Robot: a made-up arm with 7 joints. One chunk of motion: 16 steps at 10 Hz.
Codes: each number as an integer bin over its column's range. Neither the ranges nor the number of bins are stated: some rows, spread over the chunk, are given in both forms.
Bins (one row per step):
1: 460 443 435 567 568 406 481
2: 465 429 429 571 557 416 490
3: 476 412 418 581 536 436 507
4: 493 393 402 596 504 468 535
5: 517 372 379 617 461 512 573
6: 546 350 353 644 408 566 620
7: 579 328 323 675 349 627 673
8: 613 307 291 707 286 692 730
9: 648 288 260 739 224 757 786
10: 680 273 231 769 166 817 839
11: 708 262 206 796 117 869 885
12: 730 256 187 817 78 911 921
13: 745 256 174 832 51 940 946
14: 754 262 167 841 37 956 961
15: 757 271 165 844 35 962 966
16: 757 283 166 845 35 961 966
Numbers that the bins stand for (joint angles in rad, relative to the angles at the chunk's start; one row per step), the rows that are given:
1: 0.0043 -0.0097 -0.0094 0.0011 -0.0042 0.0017 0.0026
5: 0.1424 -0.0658 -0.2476 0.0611 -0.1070 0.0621 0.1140
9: 0.4597 -0.1323 -0.7539 0.2077 -0.3347 0.2019 0.3720
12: 0.6584 -0.1576 -1.0645 0.3014 -0.4750 0.2898 0.5355
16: 0.7238 -0.1362 -1.1538 0.3350 -0.5164 0.3183 0.5900
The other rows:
2: 0.0164 -0.0208 -0.0349 0.0059 -0.0147 0.0074 0.0135
3: 0.0431 -0.0342 -0.0817 0.0179 -0.0349 0.0188 0.0341
4: 0.0843 -0.0492 -0.1498 0.0359 -0.0657 0.0370 0.0680
6: 0.2126 -0.0832 -0.3582 0.0936 -0.1579 0.0929 0.1710
7: 0.2926 -0.1006 -0.4859 0.1308 -0.2146 0.1277 0.2351
8: 0.3749 -0.1172 -0.6220 0.1692 -0.2752 0.1648 0.3042
10: 0.5372 -0.1441 -0.8773 0.2437 -0.3905 0.2362 0.4362
11: 0.6051 -0.1528 -0.9836 0.2762 -0.4376 0.2658 0.4919
13: 0.6947 -0.1576 -1.1198 0.3194 -0.5010 0.3063 0.5658
14: 0.7165 -0.1528 -1.1495 0.3302 -0.5144 0.3155 0.5840
15: 0.7238 -0.1457 -1.1580 0.3338 -0.5164 0.3189 0.5900

